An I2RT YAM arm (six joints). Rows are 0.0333 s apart.
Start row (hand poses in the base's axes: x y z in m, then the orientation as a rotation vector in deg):
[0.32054, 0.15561, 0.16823, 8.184, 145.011, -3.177]
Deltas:
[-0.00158, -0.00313, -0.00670, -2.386, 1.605, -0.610]
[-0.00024, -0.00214, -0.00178, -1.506, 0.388, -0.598]
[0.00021, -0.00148, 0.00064, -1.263, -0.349, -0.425]
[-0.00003, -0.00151, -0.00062, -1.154, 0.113, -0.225]
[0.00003, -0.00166, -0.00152, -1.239, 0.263, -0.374]
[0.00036, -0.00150, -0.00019, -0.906, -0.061, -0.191]
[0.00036, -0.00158, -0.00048, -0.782, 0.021, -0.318]
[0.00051, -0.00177, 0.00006, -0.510, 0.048, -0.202]
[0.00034, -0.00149, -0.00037, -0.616, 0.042, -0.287]
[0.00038, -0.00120, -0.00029, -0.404, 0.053, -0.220]
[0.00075, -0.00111, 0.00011, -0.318, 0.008, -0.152]
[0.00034, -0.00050, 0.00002, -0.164, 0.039, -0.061]
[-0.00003, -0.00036, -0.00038, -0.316, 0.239, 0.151]
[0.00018, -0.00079, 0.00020, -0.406, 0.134, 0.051]
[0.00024, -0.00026, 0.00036, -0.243, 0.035, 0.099]
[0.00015, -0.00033, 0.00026, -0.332, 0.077, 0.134]
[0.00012, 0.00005, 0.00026, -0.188, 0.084, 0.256]
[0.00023, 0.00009, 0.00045, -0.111, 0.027, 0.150]
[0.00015, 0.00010, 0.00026, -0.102, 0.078, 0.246]
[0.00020, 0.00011, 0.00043, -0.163, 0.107, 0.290]
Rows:
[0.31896, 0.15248, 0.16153, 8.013, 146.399, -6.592]
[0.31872, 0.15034, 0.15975, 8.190, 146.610, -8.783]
[0.31893, 0.14886, 0.16039, 8.268, 146.099, -10.517]
[0.31890, 0.14735, 0.15977, 8.105, 146.053, -12.085]
[0.31893, 0.14569, 0.15825, 8.088, 146.126, -13.838]
[0.31929, 0.14419, 0.15806, 7.991, 145.919, -15.055]
[0.31965, 0.14261, 0.15758, 8.096, 145.805, -16.174]
[0.32016, 0.14084, 0.15764, 8.153, 145.761, -16.906]
[0.32050, 0.13935, 0.15727, 8.279, 145.688, -17.804]
[0.32088, 0.13815, 0.15698, 8.399, 145.663, -18.409]
[0.32163, 0.13704, 0.15709, 8.471, 145.609, -18.872]
[0.32197, 0.13654, 0.15711, 8.481, 145.615, -19.109]
[0.32194, 0.13618, 0.15673, 8.136, 145.786, -19.487]
[0.32212, 0.13539, 0.15693, 7.899, 145.834, -20.002]
[0.32236, 0.13513, 0.15729, 7.676, 145.816, -20.277]
[0.32251, 0.13480, 0.15755, 7.368, 145.820, -20.658]
[0.32263, 0.13485, 0.15781, 6.958, 145.857, -20.810]
[0.32286, 0.13494, 0.15826, 6.721, 145.856, -20.897]
[0.32301, 0.13504, 0.15852, 6.356, 145.904, -20.942]
[0.32321, 0.13515, 0.15895, 5.908, 145.965, -21.052]

